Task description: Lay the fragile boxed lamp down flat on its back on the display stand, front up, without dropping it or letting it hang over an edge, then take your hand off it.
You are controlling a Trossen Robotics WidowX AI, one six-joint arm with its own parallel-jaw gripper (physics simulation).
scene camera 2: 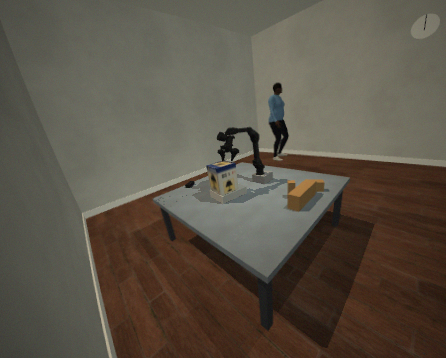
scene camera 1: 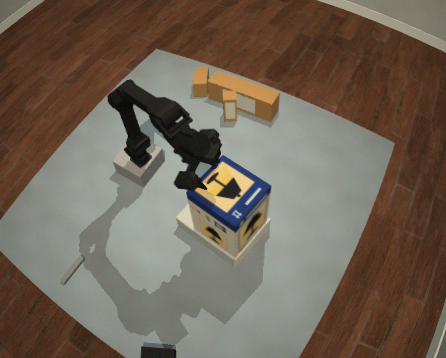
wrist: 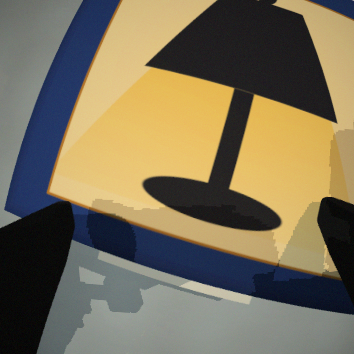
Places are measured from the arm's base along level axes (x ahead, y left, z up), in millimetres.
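Pixels of known places: gripper, fingertip midpoint: (scene camera 2: 227,161) (scene camera 1: 212,175) (wrist: 200,213); arm's base at its link origin: (scene camera 2: 260,173) (scene camera 1: 141,158).
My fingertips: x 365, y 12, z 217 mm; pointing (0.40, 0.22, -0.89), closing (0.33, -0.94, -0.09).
For each thing: its top centre in the pictures, then the offset to it from my fingertips. Level surfaces: height alone.
- boxed lamp at its top centre: (wrist: 251,58) (scene camera 1: 228,188) (scene camera 2: 220,164) 63 mm ahead, 1 mm right, 5 mm down
- long orange-brown carton at its top centre: (scene camera 1: 243,86) (scene camera 2: 302,187) 289 mm back, 496 mm left, 185 mm down
- thin grey bar at its top centre: (scene camera 1: 71,269) 266 mm back, 504 mm right, 283 mm down
- table at its surface level: 294 mm down
- dark object at its top centre: (scene camera 1: 157,354) (scene camera 2: 189,182) 187 mm ahead, 500 mm right, 259 mm down
The boxed lamp (scene camera 1: 230,187) (scene camera 2: 223,180) (wrist: 200,135) rests on the pale display stand (scene camera 1: 187,221) (scene camera 2: 226,198) (wrist: 225,292). Its blue-bordered face with the large lamp picture is up, and it looks level. Rims of the stand show around the box's lower edges on the sides in view; the far sides are hidden in scene camera 1. My gripper (scene camera 1: 211,173) (scene camera 2: 228,159) (wrist: 200,213) is open and empty, above the box near one edge of its upper face. In the wrist view the two fingertips stand wide apart over that edge.
A long orange-brown carton (scene camera 1: 245,95) (scene camera 2: 302,194) and two smaller ones (scene camera 1: 200,81) (scene camera 1: 229,106) stand near the table's edge. A thin grey bar (scene camera 1: 72,270) lies on the table (scene camera 1: 320,165) (scene camera 2: 240,230). A dark object (scene camera 1: 158,351) (scene camera 2: 189,184) is at another edge. A person (scene camera 2: 277,115) stands beyond.
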